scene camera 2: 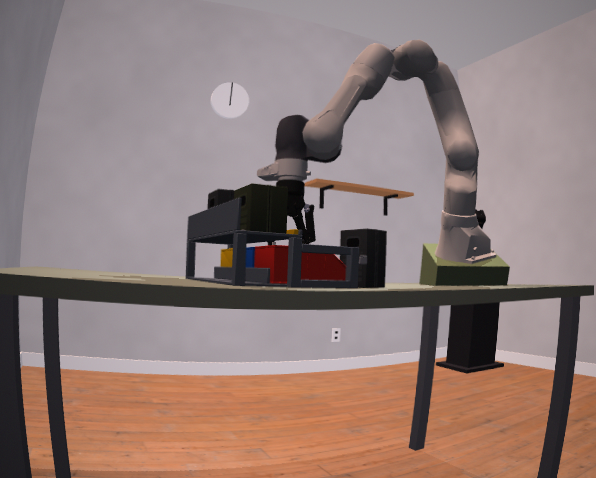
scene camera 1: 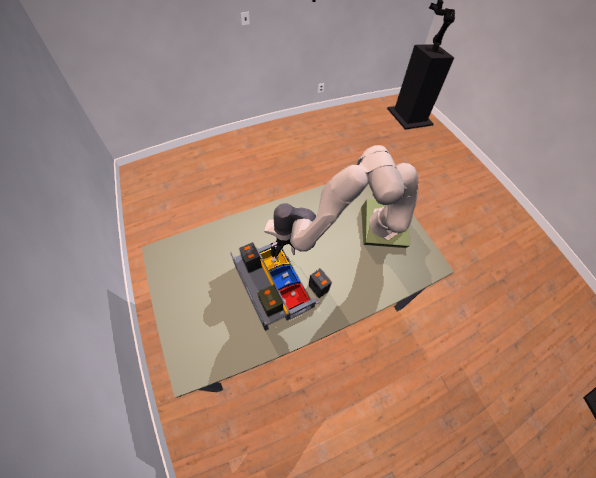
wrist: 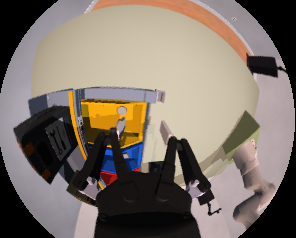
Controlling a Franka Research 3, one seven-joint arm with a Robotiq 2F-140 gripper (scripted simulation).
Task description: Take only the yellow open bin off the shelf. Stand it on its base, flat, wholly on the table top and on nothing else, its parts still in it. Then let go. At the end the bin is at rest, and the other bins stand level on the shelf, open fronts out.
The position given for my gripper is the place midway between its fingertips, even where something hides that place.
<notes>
In view: my gripper (wrist: 143,123), a yellow bin (wrist: 97,118) and a red bin (scene camera 2: 314,266).
</notes>
